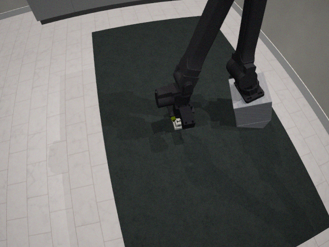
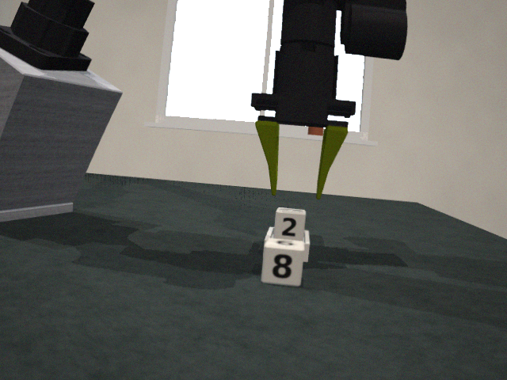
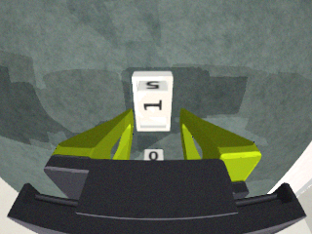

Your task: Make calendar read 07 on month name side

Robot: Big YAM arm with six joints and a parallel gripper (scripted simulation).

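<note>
My gripper is now 50 mm above the small white tray, 20 mm to the left of it and 10 mm past it.
</note>
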